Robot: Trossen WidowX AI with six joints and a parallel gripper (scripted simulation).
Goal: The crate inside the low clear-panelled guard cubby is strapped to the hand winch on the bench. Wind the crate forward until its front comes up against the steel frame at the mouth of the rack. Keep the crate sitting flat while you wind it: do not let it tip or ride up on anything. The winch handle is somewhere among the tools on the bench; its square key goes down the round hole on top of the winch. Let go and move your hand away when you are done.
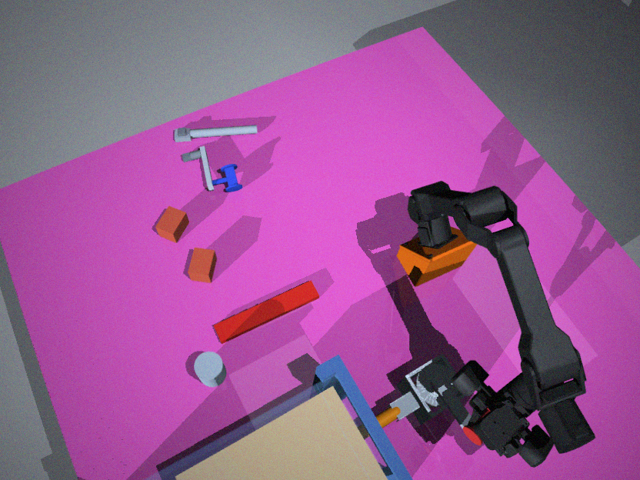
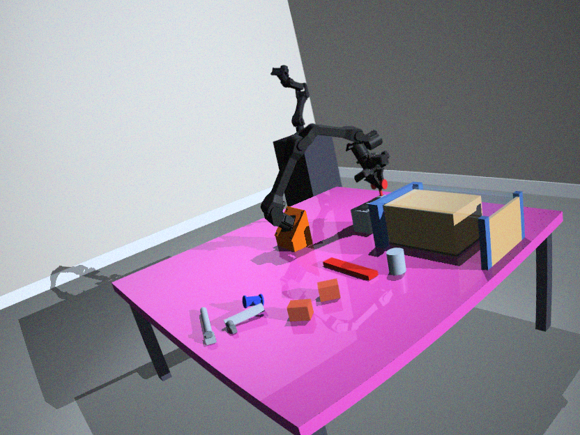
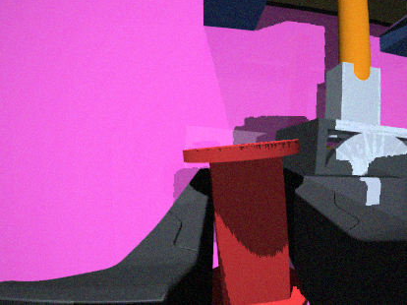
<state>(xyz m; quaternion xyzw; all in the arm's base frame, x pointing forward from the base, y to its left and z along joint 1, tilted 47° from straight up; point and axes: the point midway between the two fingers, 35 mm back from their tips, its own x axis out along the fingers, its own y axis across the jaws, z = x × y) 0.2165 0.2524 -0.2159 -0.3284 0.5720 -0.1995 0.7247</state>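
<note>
Now: gripper tip 2 cm past the winch handle, 4 cm to the left of it and 3 cm above it. Also, from my gripper tip: red knob: 2 cm behind; blue steel frame: 14 cm ahead, 12 cm to the right, 3 cm below; grey winch: 3 cm behind, 11 cm to the right, 10 cm below.
</note>
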